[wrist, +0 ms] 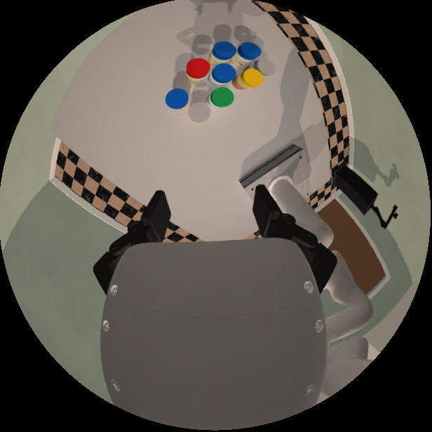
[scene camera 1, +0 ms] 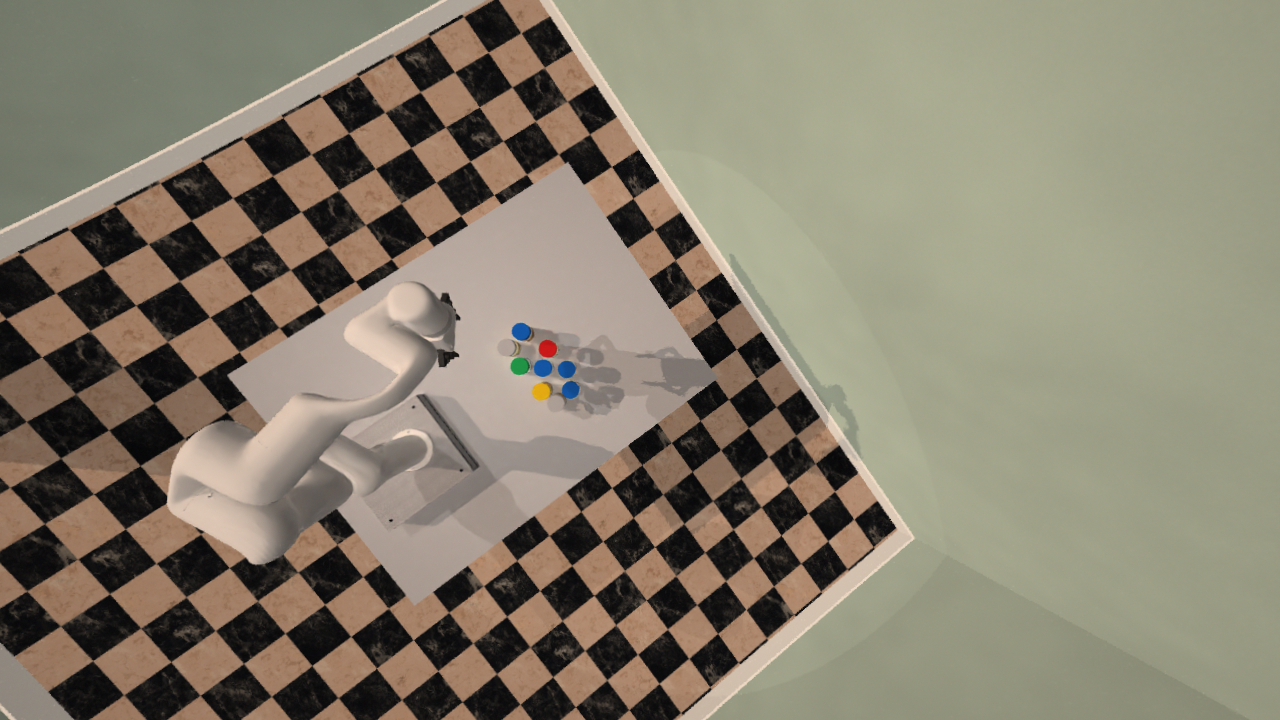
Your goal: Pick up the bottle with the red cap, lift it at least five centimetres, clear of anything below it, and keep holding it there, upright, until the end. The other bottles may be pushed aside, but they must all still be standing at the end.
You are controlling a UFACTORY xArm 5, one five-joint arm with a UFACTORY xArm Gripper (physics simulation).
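Places are measured from the arm's base along level axes (x ahead, y left, z up), in metres.
Where they show: gripper, between the fingertips: (scene camera 1: 453, 337); arm's base, origin of its link: (scene camera 1: 412, 449).
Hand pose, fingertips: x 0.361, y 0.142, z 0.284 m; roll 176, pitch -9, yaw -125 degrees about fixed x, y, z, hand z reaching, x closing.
Each offset is from my fingertips to the top centre of the thing.
The red-capped bottle {0.150 m ahead, 0.132 m right, 0.247 m down} (scene camera 1: 547, 348) (wrist: 198, 68) stands upright on the grey table, at the edge of a close group. A blue-capped bottle {0.102 m ahead, 0.172 m right, 0.247 m down} (scene camera 1: 542, 368) (wrist: 223, 73) stands close beside it. Another blue-capped bottle {0.116 m ahead, 0.041 m right, 0.247 m down} (scene camera 1: 520, 331) (wrist: 177, 99) and a grey-capped bottle {0.051 m ahead, 0.056 m right, 0.247 m down} (scene camera 1: 508, 347) (wrist: 199, 112) stand on its arm side. My gripper (scene camera 1: 452, 333) (wrist: 210, 199) is open and empty, above the table and to the left of the group in the scene view. The red-capped bottle lies ahead of the fingers, near the top of the wrist view.
Also standing are bottles with green {0.049 m ahead, 0.126 m right, 0.247 m down} (scene camera 1: 519, 366) (wrist: 222, 97), yellow {0.055 m ahead, 0.229 m right, 0.247 m down} (scene camera 1: 541, 391) (wrist: 252, 78), grey {0.069 m ahead, 0.286 m right, 0.247 m down} (scene camera 1: 556, 402) (wrist: 266, 67) and blue caps {0.159 m ahead, 0.219 m right, 0.247 m down} (scene camera 1: 566, 368) (wrist: 224, 50), {0.131 m ahead, 0.278 m right, 0.247 m down} (scene camera 1: 571, 389) (wrist: 249, 51). The arm's base plate (scene camera 1: 402, 501) (wrist: 300, 167) is near the arm.
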